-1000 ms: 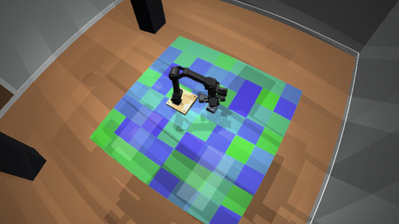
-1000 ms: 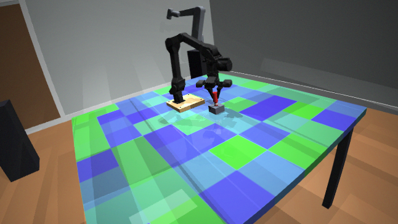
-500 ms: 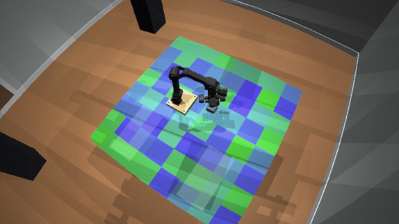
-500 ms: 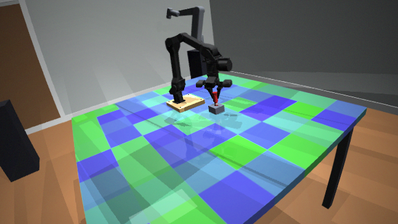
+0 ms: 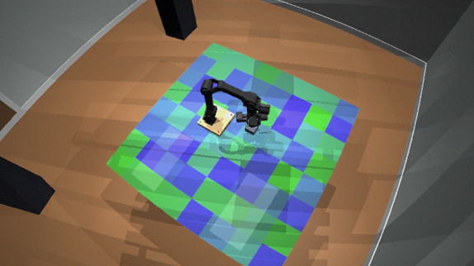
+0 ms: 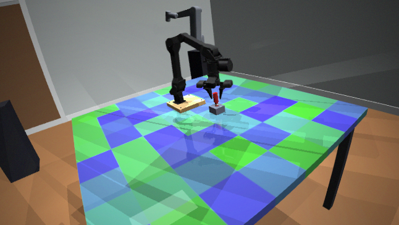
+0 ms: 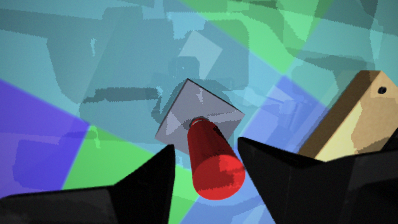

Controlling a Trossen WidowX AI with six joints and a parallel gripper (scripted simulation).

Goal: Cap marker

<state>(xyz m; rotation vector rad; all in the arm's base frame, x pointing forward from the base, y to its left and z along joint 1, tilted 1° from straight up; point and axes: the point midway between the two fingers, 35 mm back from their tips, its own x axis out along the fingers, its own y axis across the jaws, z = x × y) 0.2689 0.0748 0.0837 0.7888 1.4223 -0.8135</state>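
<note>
My gripper tip is right at the red marker. Also, from my gripper tip: red cap (10 mm above); dark holder block (60 mm below).
</note>
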